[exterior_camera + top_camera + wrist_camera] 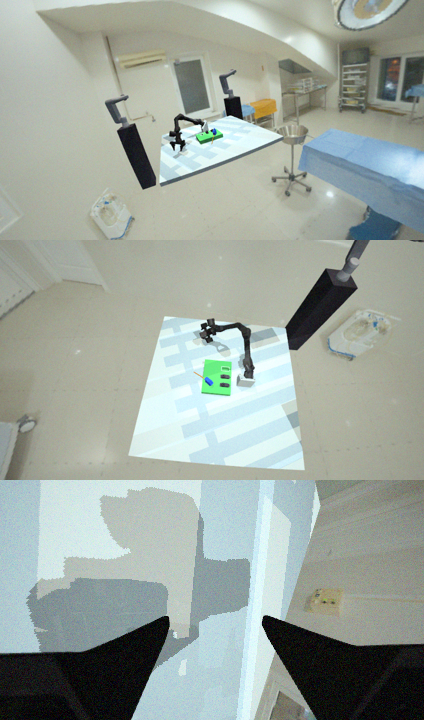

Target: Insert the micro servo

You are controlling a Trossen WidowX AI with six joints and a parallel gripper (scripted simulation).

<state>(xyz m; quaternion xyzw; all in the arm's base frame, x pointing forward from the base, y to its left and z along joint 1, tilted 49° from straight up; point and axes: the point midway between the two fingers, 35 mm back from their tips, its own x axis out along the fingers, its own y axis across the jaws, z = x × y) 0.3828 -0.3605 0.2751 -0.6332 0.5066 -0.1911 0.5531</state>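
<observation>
Right now my gripper tip is 110 mm past the green deck, 430 mm to the right of it and 10 mm above it.
</observation>
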